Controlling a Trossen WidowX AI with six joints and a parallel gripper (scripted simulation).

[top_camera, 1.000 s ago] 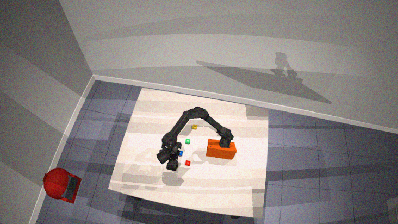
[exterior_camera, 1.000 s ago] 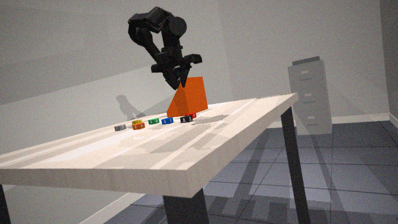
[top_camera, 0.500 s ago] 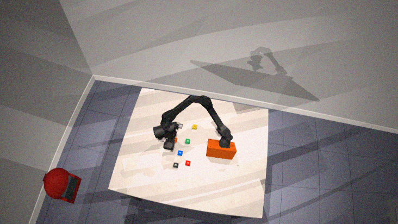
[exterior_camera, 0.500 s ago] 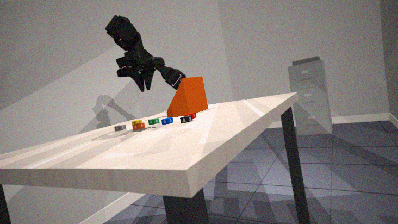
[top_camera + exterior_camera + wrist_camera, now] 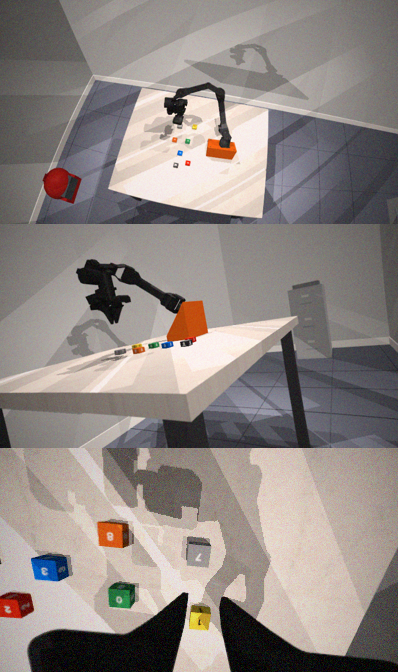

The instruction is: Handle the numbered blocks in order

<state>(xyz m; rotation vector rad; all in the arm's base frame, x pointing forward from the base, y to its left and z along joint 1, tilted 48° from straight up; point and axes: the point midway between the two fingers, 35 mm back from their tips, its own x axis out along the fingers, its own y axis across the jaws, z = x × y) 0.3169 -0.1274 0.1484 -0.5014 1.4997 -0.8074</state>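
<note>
Right now the grey block is 12 cm below my gripper tip. The rest, counted from my gripper tip: yellow block 12 cm below, 11 cm behind; then green block 13 cm to the left, 12 cm below, 6 cm behind; then orange block 12 cm to the left, 12 cm below, 4 cm ahead.
</note>
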